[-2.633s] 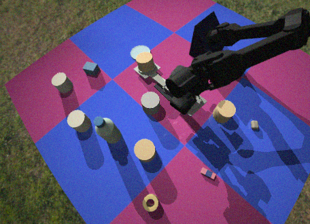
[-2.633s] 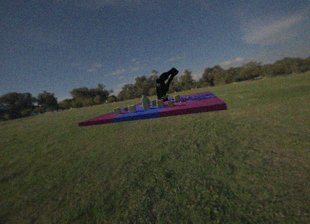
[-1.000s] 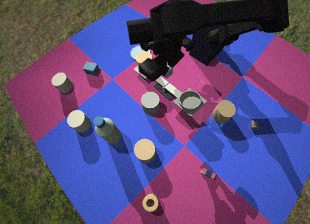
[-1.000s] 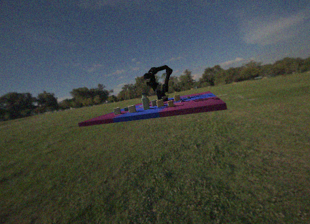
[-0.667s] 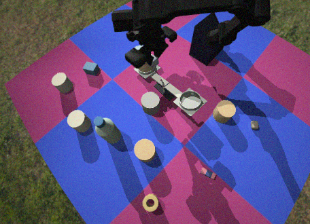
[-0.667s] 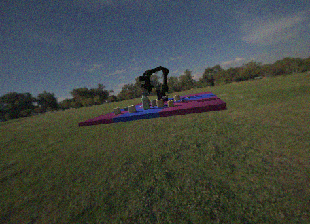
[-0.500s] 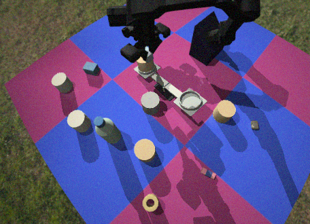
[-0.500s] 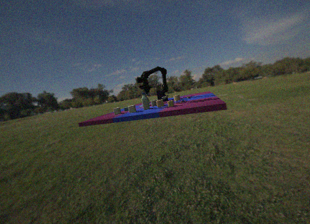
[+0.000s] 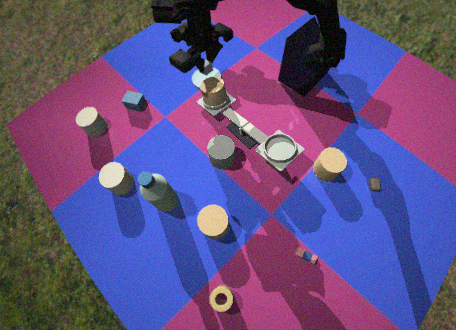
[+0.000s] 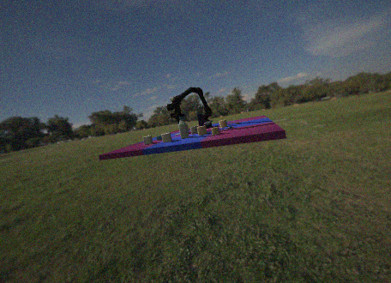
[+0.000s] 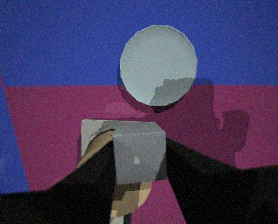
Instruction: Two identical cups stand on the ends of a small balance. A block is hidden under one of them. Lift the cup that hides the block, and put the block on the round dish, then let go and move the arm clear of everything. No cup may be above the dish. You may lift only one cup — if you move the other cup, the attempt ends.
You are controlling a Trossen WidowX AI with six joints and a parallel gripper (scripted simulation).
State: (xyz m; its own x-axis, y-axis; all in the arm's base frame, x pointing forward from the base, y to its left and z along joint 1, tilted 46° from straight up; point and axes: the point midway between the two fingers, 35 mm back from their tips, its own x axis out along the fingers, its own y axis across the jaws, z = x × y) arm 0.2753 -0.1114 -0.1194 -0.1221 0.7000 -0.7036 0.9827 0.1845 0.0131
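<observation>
Now: the pale blue round dish 30 mm behind my gripper tip, 50 mm to the right of it and 100 mm below it. From my gripper tip the other things lie so: balance 10 mm ahead, 190 mm to the left, 70 mm below; grey block 10 mm above; balance beam 20 mm ahead, 190 mm to the left, 80 mm below.
</observation>
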